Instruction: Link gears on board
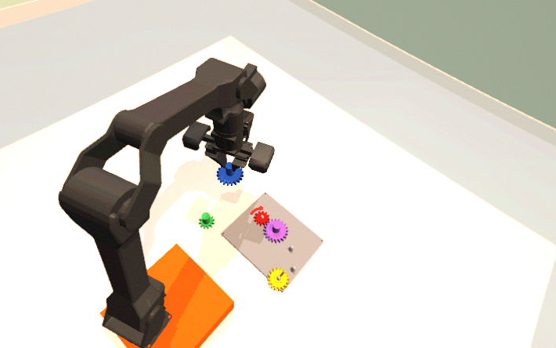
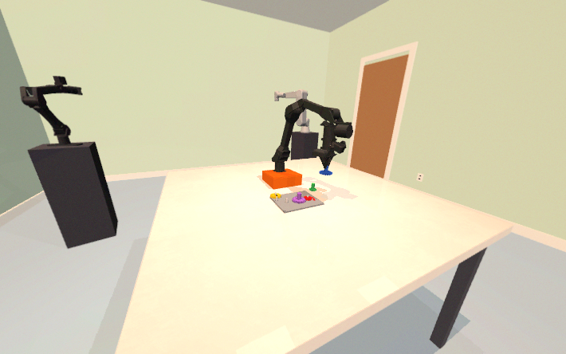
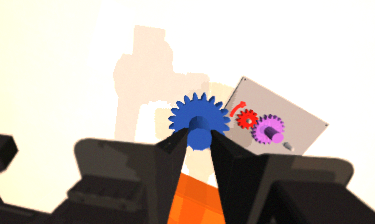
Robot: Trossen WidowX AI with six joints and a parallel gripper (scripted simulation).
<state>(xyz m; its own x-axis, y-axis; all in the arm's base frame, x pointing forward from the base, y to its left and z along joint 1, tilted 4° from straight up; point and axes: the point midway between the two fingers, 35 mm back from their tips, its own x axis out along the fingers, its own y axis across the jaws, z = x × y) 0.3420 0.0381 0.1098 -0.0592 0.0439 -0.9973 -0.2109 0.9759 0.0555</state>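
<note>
My gripper tip is 14 cm above the small green gear, 9 cm past it and 1 cm to the right of it. The rest, counted from my gripper tip: red gear (14 cm below, 10 cm to the right, 1 cm behind); then blue gear (1 cm below); then purple gear (15 cm to the right, 13 cm below, 2 cm behind).
</note>
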